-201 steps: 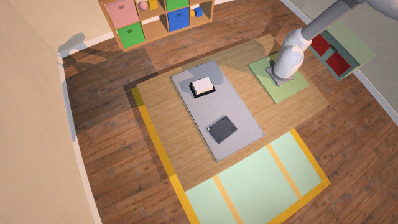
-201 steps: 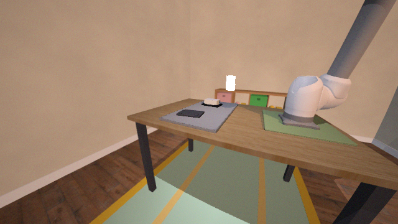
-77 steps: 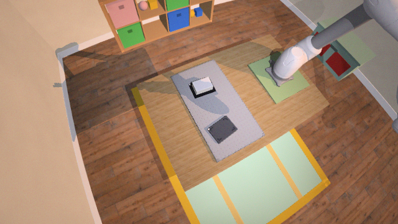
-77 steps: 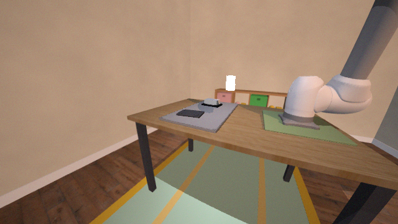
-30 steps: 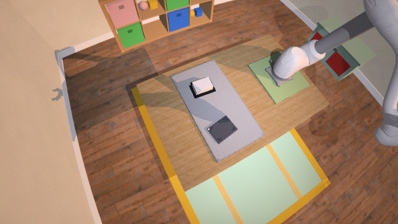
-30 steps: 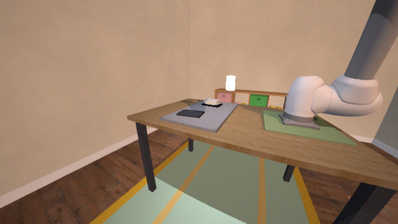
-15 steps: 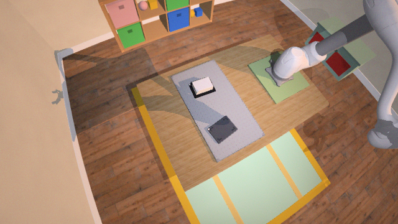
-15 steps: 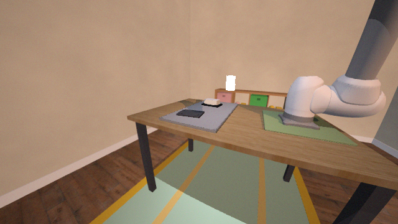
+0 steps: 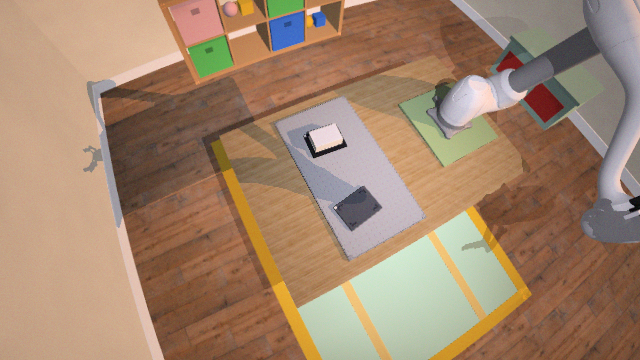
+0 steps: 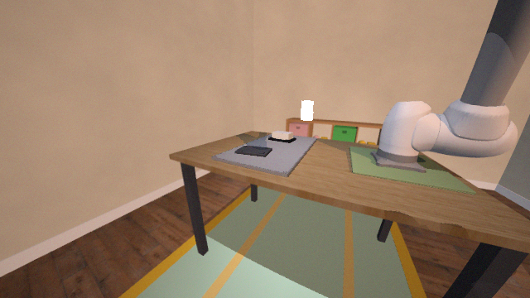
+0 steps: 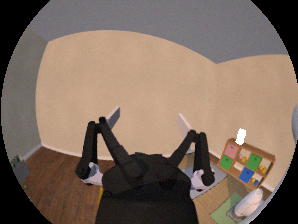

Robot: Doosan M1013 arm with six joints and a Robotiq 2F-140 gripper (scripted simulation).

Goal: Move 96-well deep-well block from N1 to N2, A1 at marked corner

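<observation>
My hand is 210 mm short of the white deep-well block, 810 mm to the left of it and 640 mm above it. The rest, counted from my hand: dark nest N2 (250 mm ahead, 480 mm to the right, 670 mm below); then nest n1 (210 mm ahead, 810 mm to the right, 670 mm below).
</observation>
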